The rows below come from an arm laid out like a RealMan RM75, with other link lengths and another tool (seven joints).
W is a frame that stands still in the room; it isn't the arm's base.
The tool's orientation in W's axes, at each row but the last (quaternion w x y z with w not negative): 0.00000 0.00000 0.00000 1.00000; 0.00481 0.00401 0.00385 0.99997; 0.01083 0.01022 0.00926 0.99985; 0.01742 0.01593 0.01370 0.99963; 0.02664 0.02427 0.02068 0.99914
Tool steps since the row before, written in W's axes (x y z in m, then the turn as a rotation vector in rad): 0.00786 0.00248 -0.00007 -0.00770 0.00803 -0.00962; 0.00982 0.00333 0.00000 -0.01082 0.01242 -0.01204; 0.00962 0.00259 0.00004 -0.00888 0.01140 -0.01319; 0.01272 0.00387 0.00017 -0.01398 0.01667 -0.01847; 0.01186 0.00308 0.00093 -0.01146 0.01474 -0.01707
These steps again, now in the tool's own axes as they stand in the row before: -0.00786 -0.00248 -0.00007 0.00770 -0.00803 -0.00962; -0.00979 -0.00342 0.00010 0.01084 -0.01241 -0.01203; -0.00956 -0.00279 0.00029 0.00886 -0.01145 -0.01316; -0.01256 -0.00430 0.00068 0.01397 -0.01669 -0.01846; -0.01162 -0.00365 0.00164 0.01142 -0.01484 -0.01701
